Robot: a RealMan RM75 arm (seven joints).
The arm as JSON. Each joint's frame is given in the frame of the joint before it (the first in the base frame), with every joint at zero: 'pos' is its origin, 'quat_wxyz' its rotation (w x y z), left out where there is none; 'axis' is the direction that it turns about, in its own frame. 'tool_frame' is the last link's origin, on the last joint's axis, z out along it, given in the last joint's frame.
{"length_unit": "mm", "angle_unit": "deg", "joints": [
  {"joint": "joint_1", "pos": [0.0, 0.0, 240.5], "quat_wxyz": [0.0, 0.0, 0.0, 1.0], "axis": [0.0, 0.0, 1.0]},
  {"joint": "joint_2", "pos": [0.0, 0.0, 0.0], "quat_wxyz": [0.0, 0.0, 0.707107, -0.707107], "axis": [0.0, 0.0, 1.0]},
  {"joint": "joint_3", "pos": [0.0, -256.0, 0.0], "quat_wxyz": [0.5, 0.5, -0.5, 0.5], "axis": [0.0, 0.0, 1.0]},
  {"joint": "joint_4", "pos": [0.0, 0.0, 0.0], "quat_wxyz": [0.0, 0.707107, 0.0, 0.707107], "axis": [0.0, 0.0, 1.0]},
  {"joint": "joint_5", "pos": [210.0, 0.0, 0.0], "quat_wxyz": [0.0, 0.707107, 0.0, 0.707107], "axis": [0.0, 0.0, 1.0]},
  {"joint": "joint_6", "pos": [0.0, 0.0, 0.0], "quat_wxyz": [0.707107, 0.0, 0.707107, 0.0], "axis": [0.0, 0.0, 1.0]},
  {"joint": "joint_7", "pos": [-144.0, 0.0, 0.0], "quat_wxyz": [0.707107, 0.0, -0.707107, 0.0], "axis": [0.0, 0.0, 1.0]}
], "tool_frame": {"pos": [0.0, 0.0, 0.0], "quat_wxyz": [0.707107, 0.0, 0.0, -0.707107]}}
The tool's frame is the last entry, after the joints.
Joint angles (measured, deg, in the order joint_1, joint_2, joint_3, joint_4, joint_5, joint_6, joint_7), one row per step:
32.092, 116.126, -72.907, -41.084, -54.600, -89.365, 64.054
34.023, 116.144, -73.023, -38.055, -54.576, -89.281, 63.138
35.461, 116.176, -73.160, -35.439, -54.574, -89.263, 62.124
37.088, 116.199, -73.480, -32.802, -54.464, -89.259, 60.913
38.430, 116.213, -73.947, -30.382, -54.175, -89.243, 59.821
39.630, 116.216, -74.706, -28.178, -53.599, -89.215, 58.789
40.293, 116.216, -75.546, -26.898, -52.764, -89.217, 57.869
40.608, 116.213, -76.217, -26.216, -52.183, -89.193, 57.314
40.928, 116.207, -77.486, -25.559, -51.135, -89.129, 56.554
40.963, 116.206, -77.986, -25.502, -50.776, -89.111, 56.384
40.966, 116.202, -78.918, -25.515, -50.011, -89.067, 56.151
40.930, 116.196, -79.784, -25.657, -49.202, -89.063, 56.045
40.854, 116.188, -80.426, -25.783, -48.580, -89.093, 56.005
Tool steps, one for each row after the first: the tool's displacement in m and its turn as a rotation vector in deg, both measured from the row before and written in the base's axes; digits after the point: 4 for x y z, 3 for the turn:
-0.0017, 0.0045, -0.0067, -0.810, -0.208, -0.311
-0.0003, 0.0029, -0.0060, -0.567, -0.287, -0.330
-0.0016, 0.0028, -0.0063, -0.499, -0.381, 0.001
-0.0008, 0.0019, -0.0058, -0.513, -0.330, -0.137
-0.0009, 0.0012, -0.0056, -0.527, -0.282, -0.082
-0.0009, 0.0003, -0.0033, -0.111, -0.047, 0.105
-0.0003, -0.0001, -0.0021, -0.087, -0.076, 0.077
-0.0009, -0.0007, -0.0029, -0.108, -0.092, 0.277
-0.0004, -0.0005, -0.0009, -0.081, -0.032, 0.155
-0.0009, -0.0008, -0.0012, -0.129, 0.051, 0.250
-0.0012, -0.0008, -0.0006, -0.135, 0.190, 0.252
-0.0007, -0.0007, -0.0004, -0.128, 0.185, 0.156

